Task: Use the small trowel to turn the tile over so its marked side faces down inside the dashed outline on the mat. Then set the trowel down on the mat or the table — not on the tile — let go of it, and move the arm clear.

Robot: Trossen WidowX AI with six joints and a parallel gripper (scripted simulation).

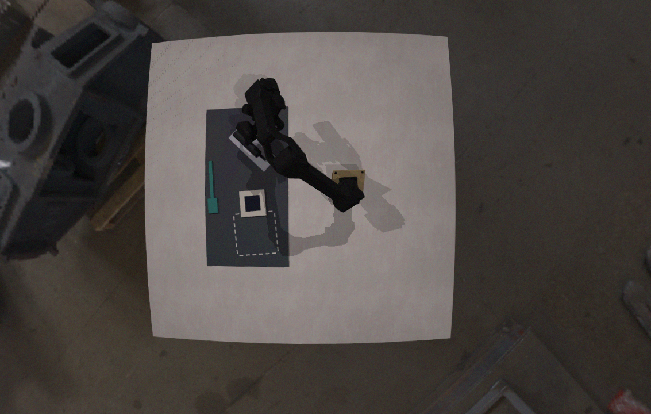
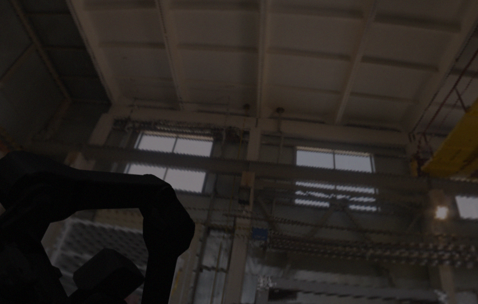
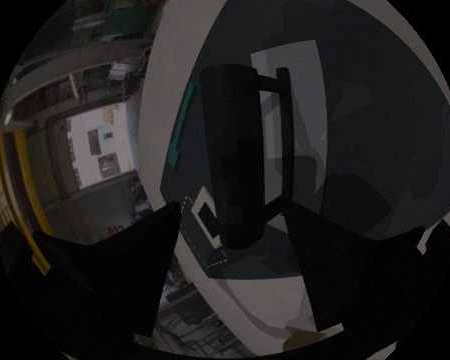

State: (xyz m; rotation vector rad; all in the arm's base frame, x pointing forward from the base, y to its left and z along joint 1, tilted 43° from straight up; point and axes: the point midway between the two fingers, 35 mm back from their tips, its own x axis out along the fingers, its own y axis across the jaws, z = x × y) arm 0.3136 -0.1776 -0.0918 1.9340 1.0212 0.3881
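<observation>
The dark mat lies 60 mm ahead of my gripper tip, 150 mm to the left of it and 110 mm below it. Round my gripper tip: cream tile: 40 mm ahead, 220 mm to the left, 90 mm below; then teal trowel: 200 mm ahead, 160 mm to the left, 90 mm below.
</observation>
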